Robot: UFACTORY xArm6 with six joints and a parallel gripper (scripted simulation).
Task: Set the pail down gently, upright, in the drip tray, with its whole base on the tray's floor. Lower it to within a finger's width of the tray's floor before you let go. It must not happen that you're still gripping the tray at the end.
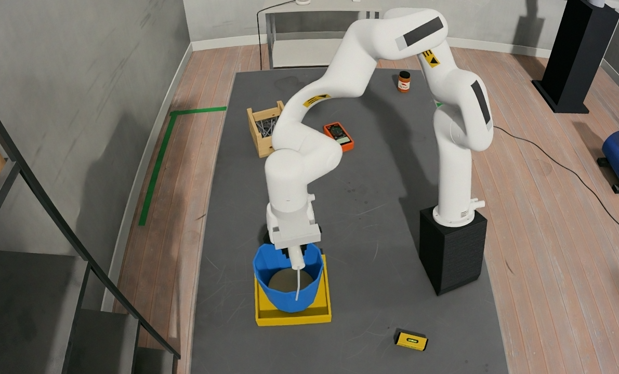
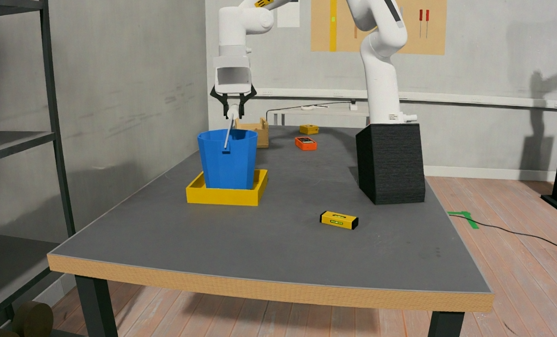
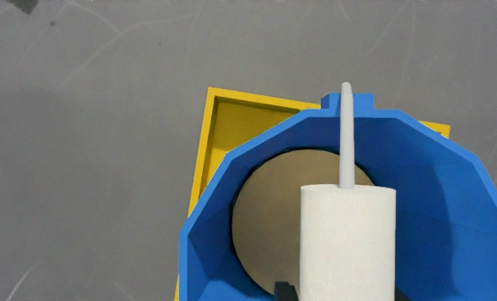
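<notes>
Right now my hand is 1 cm short of the blue pail and 9 cm above it. The rest, counted from my hand: white bail handle: 1 cm ahead, 3 cm below; then yellow spirit level: 29 cm behind, 20 cm to the left, 23 cm below; then yellow drip tray: 2 cm ahead, 23 cm below.
</notes>
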